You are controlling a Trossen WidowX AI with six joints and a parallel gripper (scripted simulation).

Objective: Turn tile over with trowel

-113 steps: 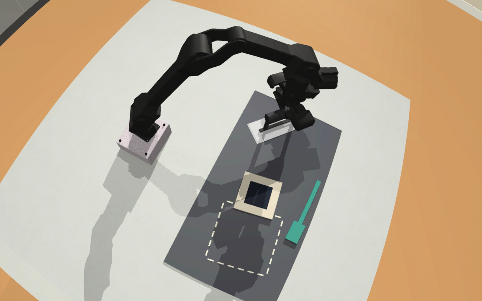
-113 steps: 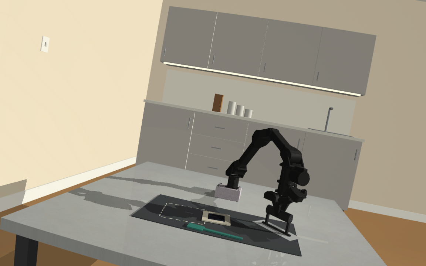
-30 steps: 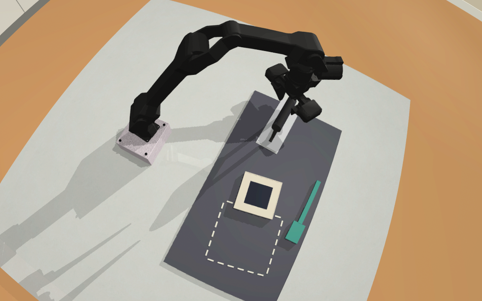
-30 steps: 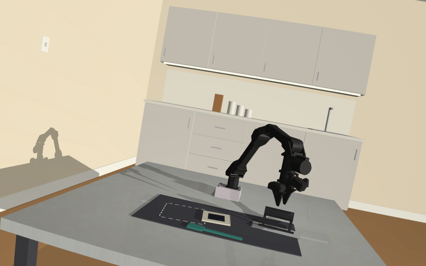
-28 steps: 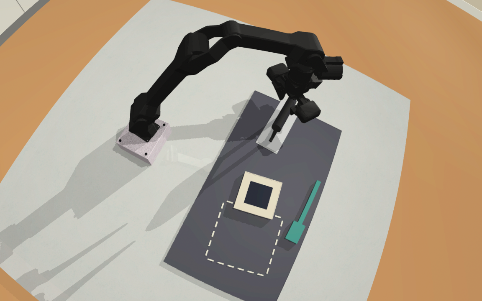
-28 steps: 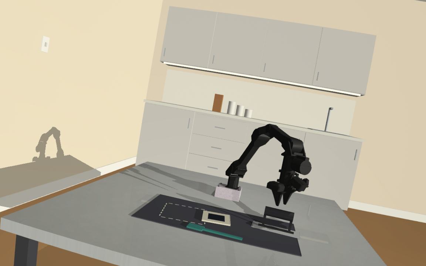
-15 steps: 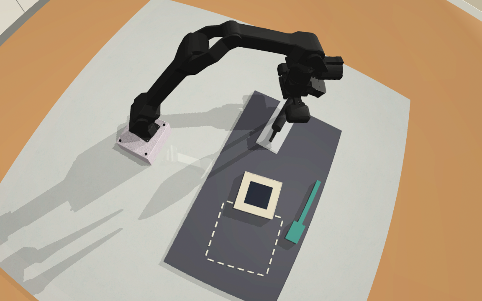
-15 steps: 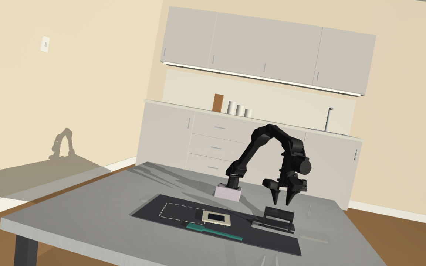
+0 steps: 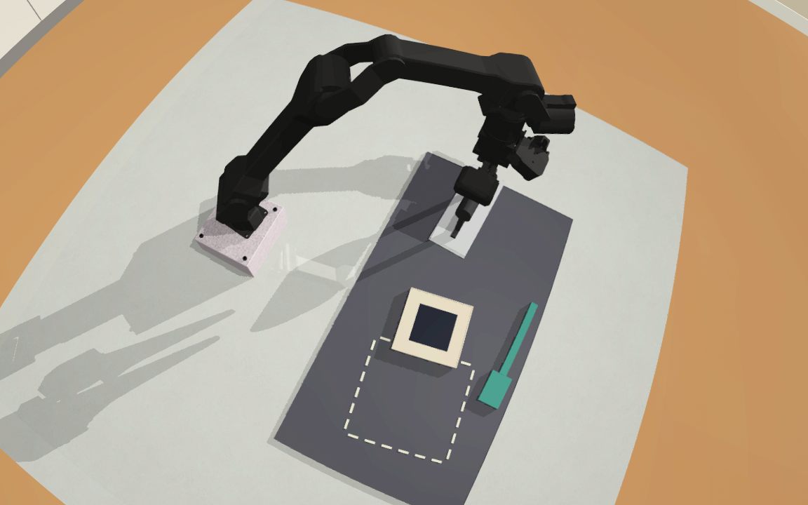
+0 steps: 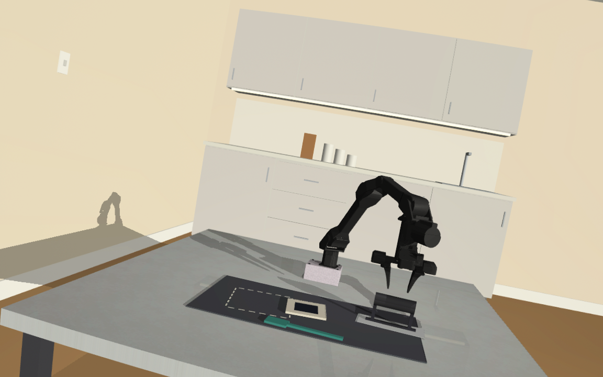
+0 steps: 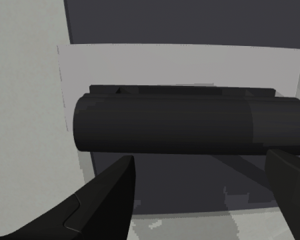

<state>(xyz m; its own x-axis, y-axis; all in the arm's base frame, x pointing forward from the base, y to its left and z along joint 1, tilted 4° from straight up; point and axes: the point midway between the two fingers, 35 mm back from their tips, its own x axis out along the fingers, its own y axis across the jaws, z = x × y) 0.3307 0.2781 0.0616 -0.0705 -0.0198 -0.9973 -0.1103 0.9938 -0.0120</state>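
My gripper tip is now 7 cm above the black-handled float and 2 cm to the left of it. The rest, counted from my gripper tip: cream tile: 25 cm to the right, 10 cm below, 6 cm ahead; teal long-handled tool: 23 cm to the right, 21 cm ahead, 10 cm below; dark mat: 23 cm to the right, 13 cm below, 7 cm ahead.
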